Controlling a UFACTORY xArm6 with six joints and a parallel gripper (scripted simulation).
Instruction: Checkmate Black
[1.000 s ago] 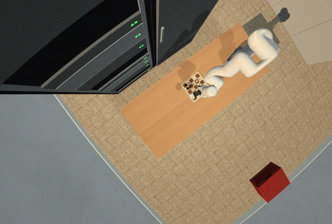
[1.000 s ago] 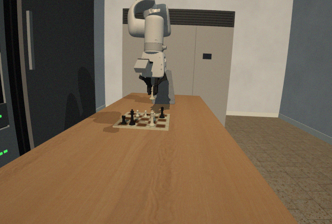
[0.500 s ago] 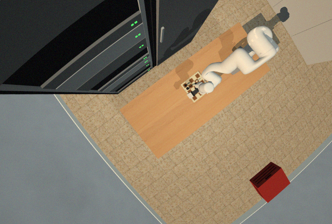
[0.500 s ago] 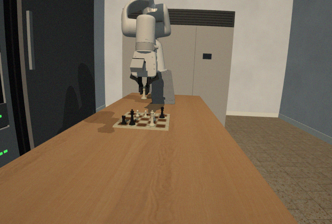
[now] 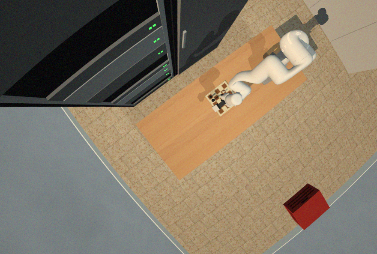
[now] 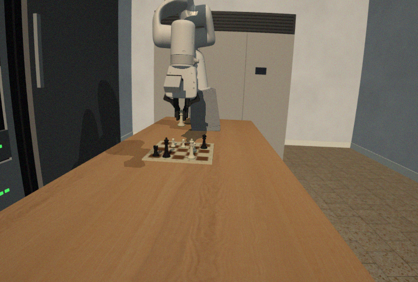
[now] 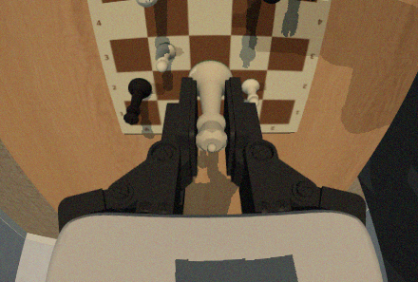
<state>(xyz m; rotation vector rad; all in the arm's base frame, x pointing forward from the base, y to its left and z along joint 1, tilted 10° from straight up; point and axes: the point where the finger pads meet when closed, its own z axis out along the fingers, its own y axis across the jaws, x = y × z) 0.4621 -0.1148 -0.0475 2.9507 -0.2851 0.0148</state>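
My gripper is now 10 cm above the tall white piece, 4 cm short of it and 3 cm to the right of it. The rest, counted from my hand: black chess piece 10 cm below, 5 cm to the right, 3 cm ahead; then chessboard 14 cm below, 4 cm behind, 1 cm to the left.
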